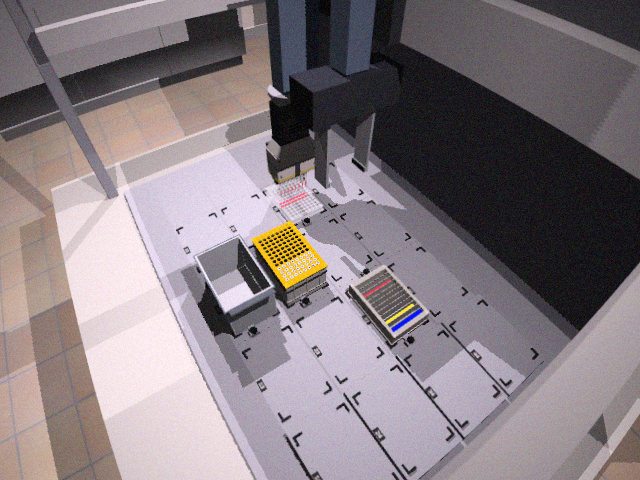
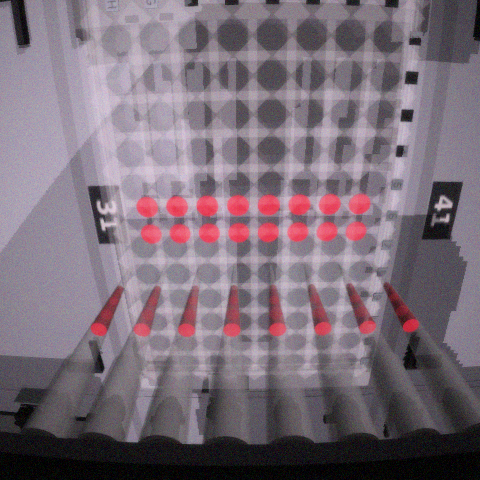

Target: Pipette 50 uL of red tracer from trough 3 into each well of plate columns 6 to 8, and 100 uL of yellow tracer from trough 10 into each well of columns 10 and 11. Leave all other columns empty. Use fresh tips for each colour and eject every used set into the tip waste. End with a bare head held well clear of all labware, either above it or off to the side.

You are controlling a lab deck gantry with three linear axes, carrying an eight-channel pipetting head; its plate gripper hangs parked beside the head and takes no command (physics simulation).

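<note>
The clear well plate [image 1: 308, 209] [image 2: 300, 380] lies at the back of the deck. Two full rows of wells, apparently columns 6 and 7, show red: one red row [image 2: 238, 206] and a second red row [image 2: 238, 233]. The pipetting head [image 1: 289, 162] is over the plate's back part. Its eight tips [image 2: 232, 315] hold red liquid at their lower ends and appear above the wells. The parked plate gripper [image 1: 342, 176] stands open beside the head, nothing between its paddles. The trough rack [image 1: 370, 319] holds red [image 1: 377, 288], yellow [image 1: 400, 313] and blue [image 1: 406, 320] liquid.
The yellow tip rack [image 1: 306, 277] stands in front of the plate, with dark empty holes at its back and white tips at its front. The grey open tip waste bin [image 1: 253, 312] stands left of it. Slot labels 31 [image 2: 104, 215] and 41 [image 2: 442, 211] flank the plate.
</note>
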